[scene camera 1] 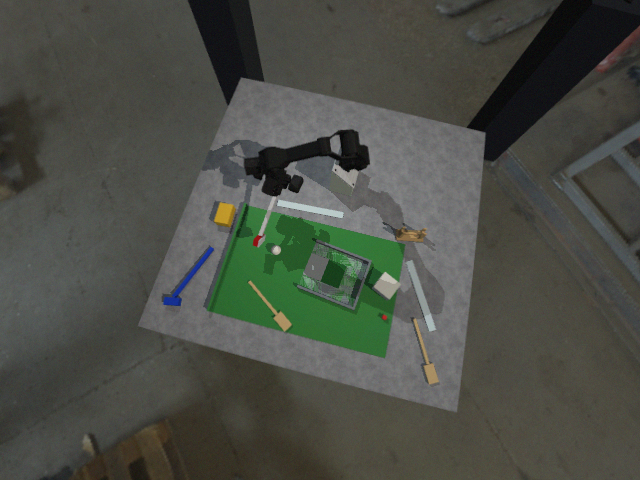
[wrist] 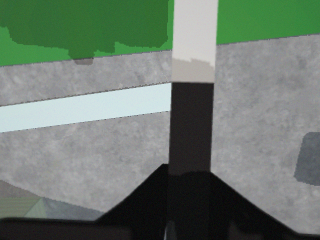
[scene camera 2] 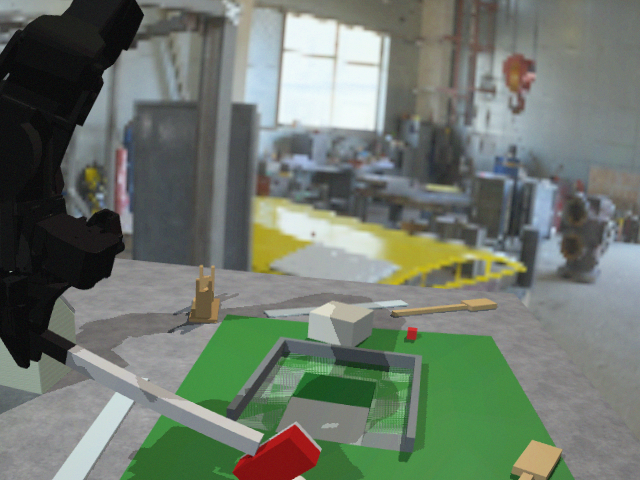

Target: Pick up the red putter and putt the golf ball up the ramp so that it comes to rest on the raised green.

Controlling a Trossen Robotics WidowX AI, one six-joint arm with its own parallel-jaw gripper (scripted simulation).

Labels:
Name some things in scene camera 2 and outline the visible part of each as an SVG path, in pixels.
My gripper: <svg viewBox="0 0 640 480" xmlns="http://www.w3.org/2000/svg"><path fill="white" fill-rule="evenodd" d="M52 183L25 187L18 195L0 203L0 338L17 365L24 369L29 368L30 360L33 362L41 360L43 353L30 346L30 320L48 328L56 299L71 286L82 290L91 289L101 279L109 278L114 265L115 255L125 250L125 244L122 242L123 234L119 213L103 209L94 213L88 221L86 221L87 218L84 216L75 218L68 215L63 195L52 193Z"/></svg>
A cream cube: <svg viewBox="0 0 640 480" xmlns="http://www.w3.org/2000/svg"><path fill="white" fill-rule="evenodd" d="M309 312L308 338L328 344L354 347L365 338L371 336L374 313L372 309L331 301Z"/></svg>

